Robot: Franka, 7 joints.
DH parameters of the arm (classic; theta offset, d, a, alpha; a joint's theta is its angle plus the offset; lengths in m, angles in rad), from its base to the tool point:
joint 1: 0 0.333 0 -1.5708
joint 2: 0 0 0 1.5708
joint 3: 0 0.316 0.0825 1.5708
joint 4: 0 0 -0.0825 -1.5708
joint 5: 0 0.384 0 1.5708
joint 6: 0 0 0.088 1.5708
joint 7: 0 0.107 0 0
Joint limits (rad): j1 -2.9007..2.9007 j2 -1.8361..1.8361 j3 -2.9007..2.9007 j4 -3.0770..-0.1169 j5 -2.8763..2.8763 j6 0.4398..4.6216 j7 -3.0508..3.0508
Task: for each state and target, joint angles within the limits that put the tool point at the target. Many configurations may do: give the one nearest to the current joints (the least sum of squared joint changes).
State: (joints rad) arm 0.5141 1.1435 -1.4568 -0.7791 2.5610 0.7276 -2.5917
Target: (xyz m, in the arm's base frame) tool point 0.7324 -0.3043 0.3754
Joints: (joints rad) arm -0.0161 1.3704 -1.4442 -0.9181 2.6034 1.2018 -2.5917
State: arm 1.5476 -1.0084 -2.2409 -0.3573 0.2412 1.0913 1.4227
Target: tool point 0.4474 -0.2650 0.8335
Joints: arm 1.9778 -0.5694 -1.9825 -0.4921 0.3356 1.0145 1.4227
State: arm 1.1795 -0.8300 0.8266 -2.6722 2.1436 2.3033 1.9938
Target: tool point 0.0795 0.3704 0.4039
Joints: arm 0.8146 -0.6319 0.5559 -2.7519 2.1470 2.3958 1.9938
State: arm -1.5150 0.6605 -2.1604 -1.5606 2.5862 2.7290 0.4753
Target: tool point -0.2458 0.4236 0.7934
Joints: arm -1.8232 0.3704 -2.4915 -1.6836 2.5703 2.7791 0.4753
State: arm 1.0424 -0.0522 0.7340 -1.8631 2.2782 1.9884 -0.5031
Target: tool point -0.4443 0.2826 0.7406
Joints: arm 1.3627 -0.4526 0.8638 -1.8821 2.2460 1.8818 -0.5031
